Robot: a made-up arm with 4 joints.
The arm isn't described. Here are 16 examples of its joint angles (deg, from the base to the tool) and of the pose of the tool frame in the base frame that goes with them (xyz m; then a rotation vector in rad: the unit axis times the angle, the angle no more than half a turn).
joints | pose
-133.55 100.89 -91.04 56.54 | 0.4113 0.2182 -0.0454 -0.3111 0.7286 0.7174
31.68 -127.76 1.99 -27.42 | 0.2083 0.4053 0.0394 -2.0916 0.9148 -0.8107
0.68 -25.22 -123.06 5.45 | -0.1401 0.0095 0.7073 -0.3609 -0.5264 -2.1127
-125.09 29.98 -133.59 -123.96 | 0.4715 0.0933 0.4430 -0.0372 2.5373 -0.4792
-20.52 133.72 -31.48 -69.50 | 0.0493 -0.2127 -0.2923 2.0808 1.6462 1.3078
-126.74 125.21 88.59 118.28 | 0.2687 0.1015 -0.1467 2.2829 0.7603 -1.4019
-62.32 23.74 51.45 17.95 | 0.2980 -0.2356 0.5703 0.7877 -0.1531 1.8556
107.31 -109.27 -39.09 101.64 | 0.4158 -0.0120 0.2323 -2.1070 0.3919 0.4266
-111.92 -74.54 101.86 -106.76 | -0.2987 -0.2316 0.3528 2.8782 0.6439 0.0888
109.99 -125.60 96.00 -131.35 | 0.3319 -0.0237 -0.0010 -0.3082 -1.7839 -0.3689
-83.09 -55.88 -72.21 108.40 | -0.2050 -0.0973 0.5633 0.0268 -2.8292 0.3757
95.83 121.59 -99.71 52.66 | -0.3266 0.1593 -0.1743 -1.7323 -0.1702 2.5040
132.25 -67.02 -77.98 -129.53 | 0.2400 -0.0800 0.6029 -1.3629 0.2347 2.0696
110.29 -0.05 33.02 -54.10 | -0.1525 0.0719 0.6715 0.6333 0.7935 -1.2410
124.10 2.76 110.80 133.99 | -0.0998 0.1778 0.5704 -0.2848 -2.3683 -0.0899
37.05 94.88 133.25 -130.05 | -0.3933 -0.2557 0.0967 -0.9039 0.2093 0.5654
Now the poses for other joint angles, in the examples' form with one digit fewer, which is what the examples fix.
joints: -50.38 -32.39 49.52 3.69
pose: -0.113 0.013 0.682 -0.587 -0.051 1.712
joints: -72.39 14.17 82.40 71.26
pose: 0.265 -0.168 0.575 1.887 -0.383 2.033
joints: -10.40 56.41 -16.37 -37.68
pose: 0.065 -0.552 0.295 0.966 0.832 0.226
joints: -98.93 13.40 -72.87 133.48
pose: 0.329 -0.066 0.522 0.508 -2.049 0.196
